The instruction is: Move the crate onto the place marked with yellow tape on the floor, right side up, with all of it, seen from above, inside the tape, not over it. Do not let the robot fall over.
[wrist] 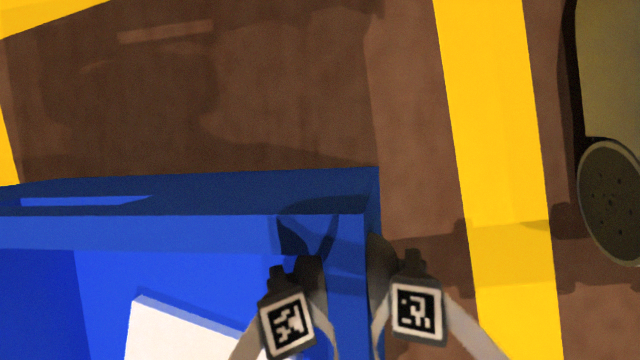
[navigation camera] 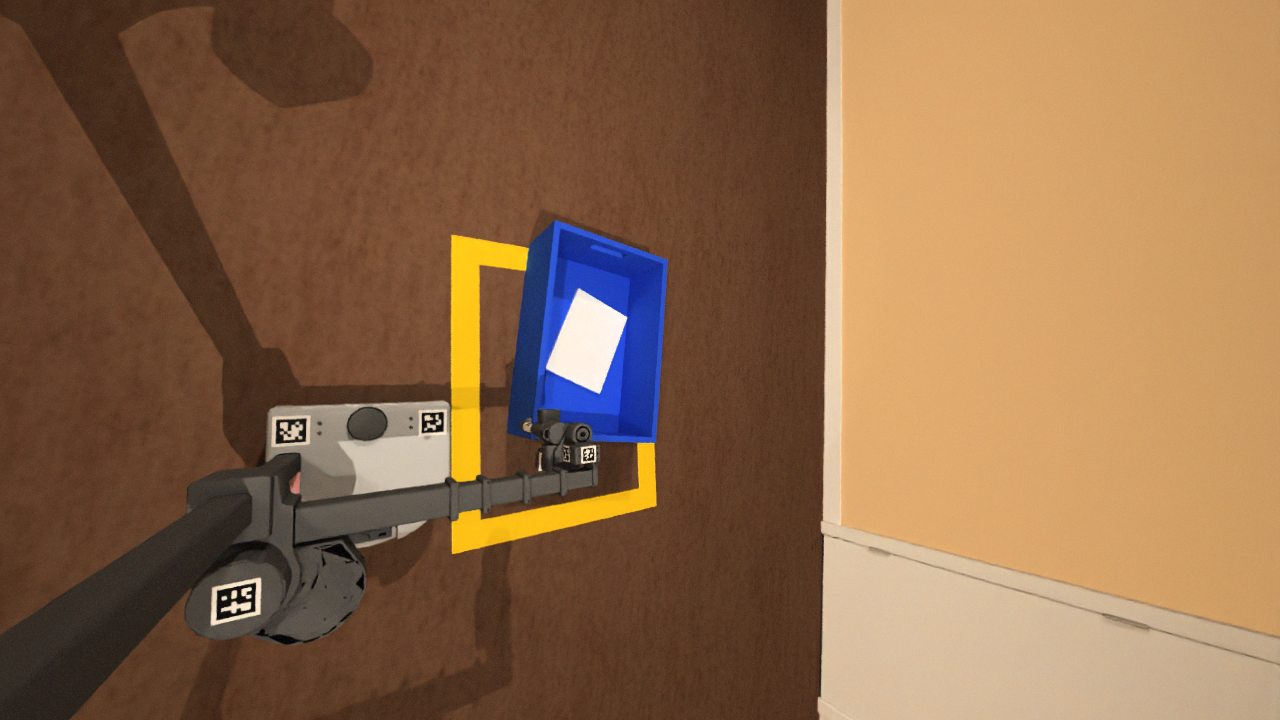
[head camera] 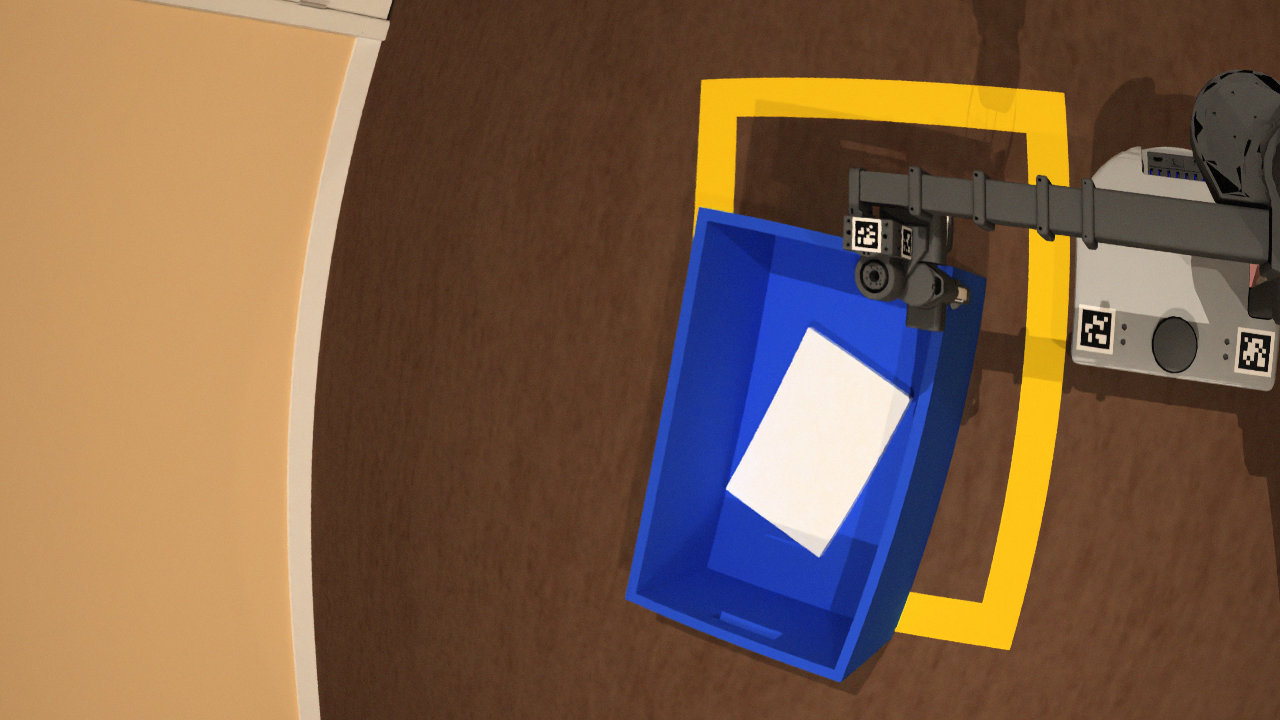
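The blue crate is right side up and turned a little relative to the yellow tape. In the head view it covers part of the left strip and the left part of the bottom strip, and reaches past both. A white block lies inside it. My gripper is shut on the crate's long wall near a corner, one finger inside and one outside. Whether the crate's bottom touches the floor cannot be told.
My base stands just outside the tape, on the side nearest the gripped wall. My arm reaches across the tape. A tan wall stands beyond the crate, and a white cabinet beside it.
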